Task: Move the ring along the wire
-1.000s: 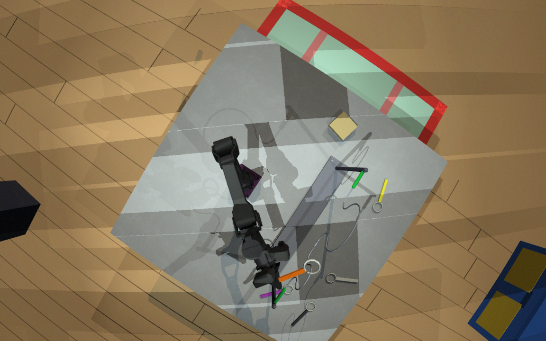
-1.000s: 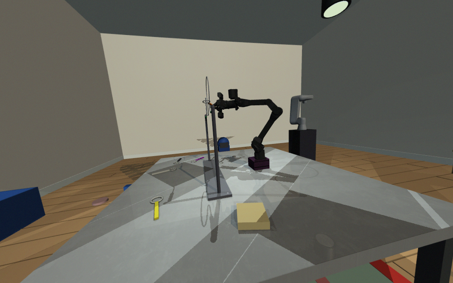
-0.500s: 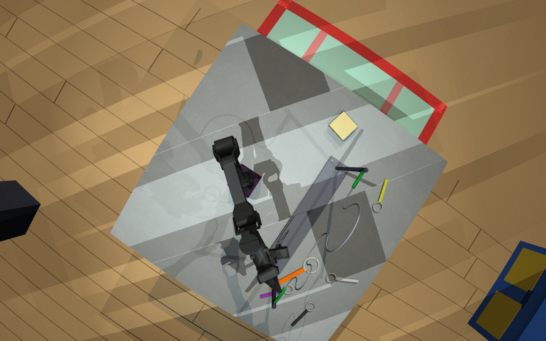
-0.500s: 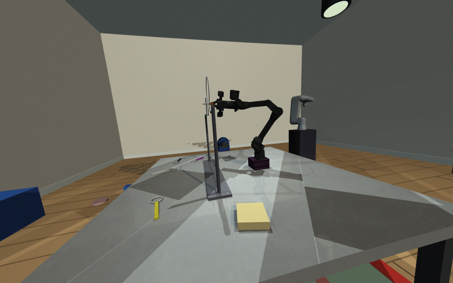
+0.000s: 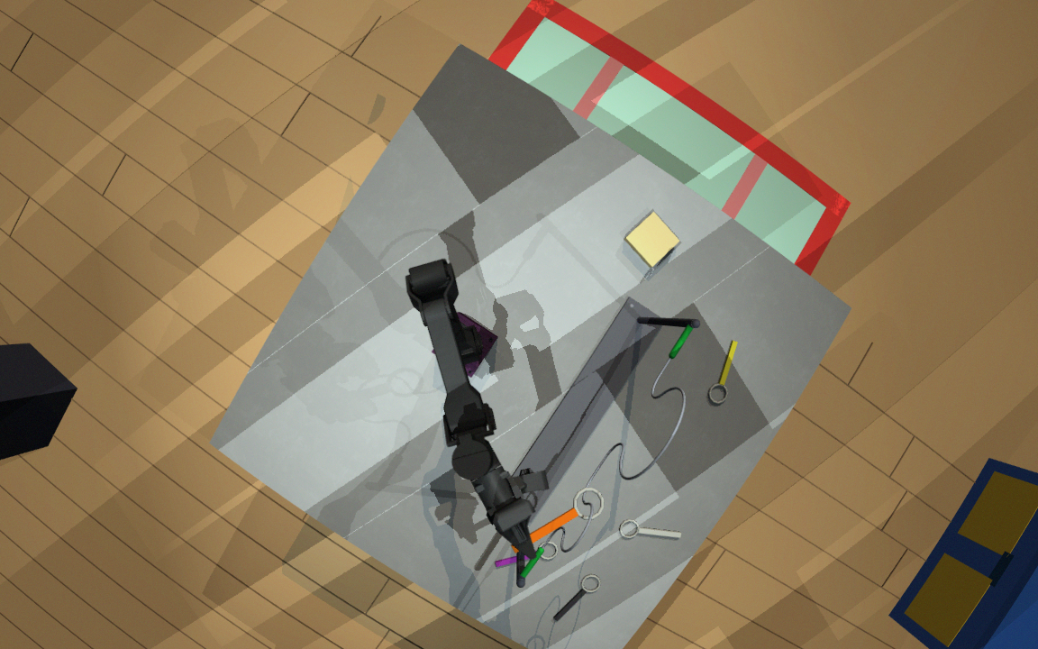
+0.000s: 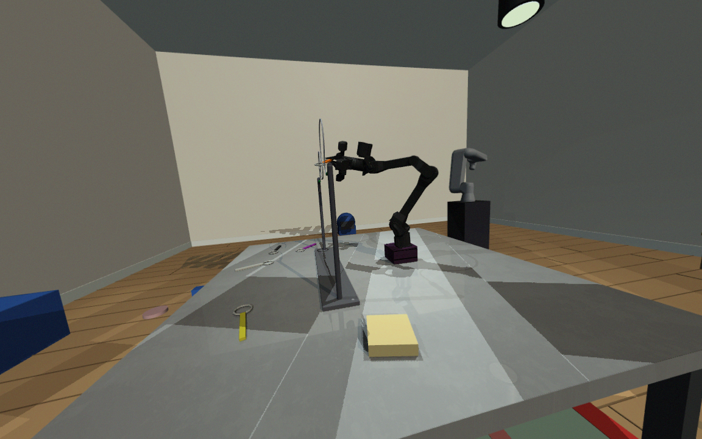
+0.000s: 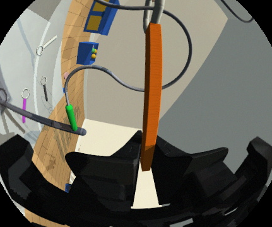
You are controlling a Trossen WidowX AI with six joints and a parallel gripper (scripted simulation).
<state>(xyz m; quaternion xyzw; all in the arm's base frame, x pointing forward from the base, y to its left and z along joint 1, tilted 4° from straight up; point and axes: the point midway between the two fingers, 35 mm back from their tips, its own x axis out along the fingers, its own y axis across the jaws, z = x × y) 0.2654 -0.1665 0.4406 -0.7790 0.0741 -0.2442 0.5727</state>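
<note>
Now: the ring with orange handle 1 cm ahead of my gripper tip, 8 cm to the left of it and 3 cm below it. Also, from my gripper tip: yellow-handled ring: 29 cm ahead, 48 cm to the left, 50 cm below; then purple-handled ring: 16 cm ahead, 20 cm to the right, 50 cm below; then tan block: 8 cm behind, 66 cm to the left, 49 cm below.
</note>
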